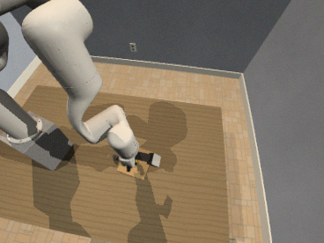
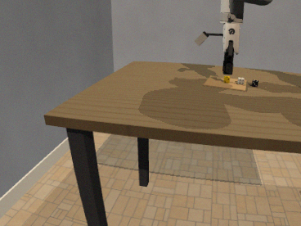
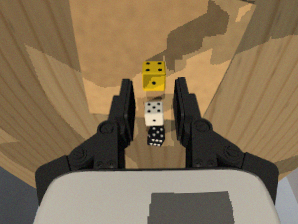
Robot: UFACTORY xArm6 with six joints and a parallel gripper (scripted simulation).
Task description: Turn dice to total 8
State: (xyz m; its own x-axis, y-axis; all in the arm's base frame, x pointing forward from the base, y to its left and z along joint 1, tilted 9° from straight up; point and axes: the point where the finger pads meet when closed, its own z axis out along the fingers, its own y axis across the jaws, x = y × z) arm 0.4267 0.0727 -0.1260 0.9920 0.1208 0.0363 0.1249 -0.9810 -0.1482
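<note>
Right now my hand is 40 mm above the yellow die. Round my hand: black die 100 mm behind, 50 mm below, 10 mm to the right; then tan mat 50 mm below; then white die 50 mm behind, 40 mm below, 10 mm to the right.
</note>
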